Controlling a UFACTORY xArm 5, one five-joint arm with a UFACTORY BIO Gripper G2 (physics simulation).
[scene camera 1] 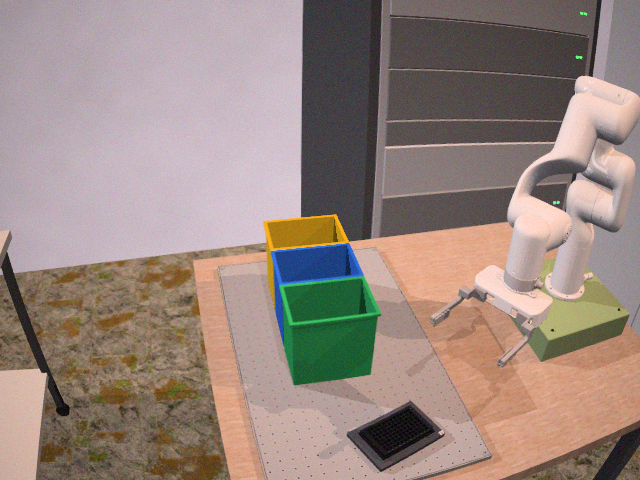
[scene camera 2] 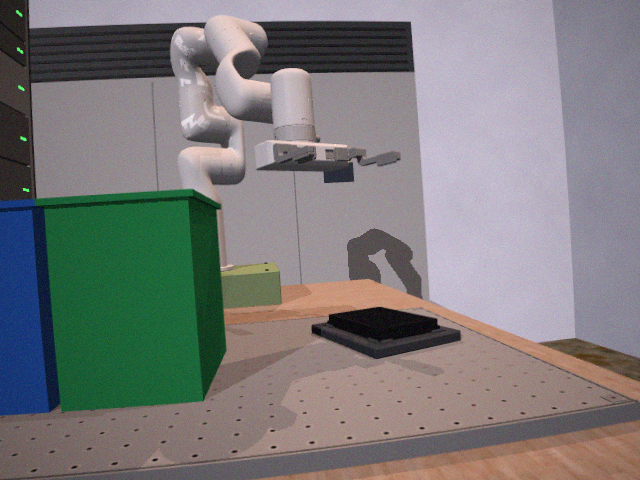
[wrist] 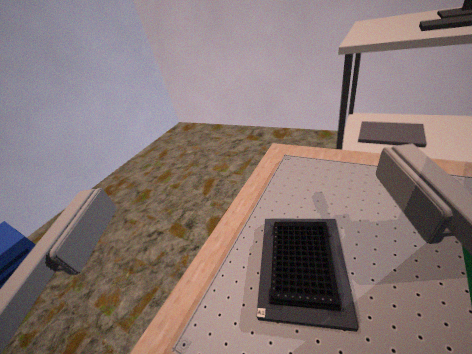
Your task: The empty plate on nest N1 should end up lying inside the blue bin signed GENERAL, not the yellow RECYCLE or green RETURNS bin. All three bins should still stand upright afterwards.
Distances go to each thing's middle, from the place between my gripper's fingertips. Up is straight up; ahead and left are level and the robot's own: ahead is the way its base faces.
Right now the black gridded plate (scene camera 2: 379, 323) is 230 mm below my hand, 100 mm ahead of it and 10 mm to the right of it. The rest, counted from my hand: green bin (scene camera 2: 135, 282) (270 mm to the right, 160 mm below, 160 mm ahead); dark nest (scene camera 2: 355, 342) (240 mm below, 100 mm ahead, 10 mm to the right); blue bin (scene camera 1: 318, 263) (400 mm to the right, 160 mm below, 150 mm ahead).
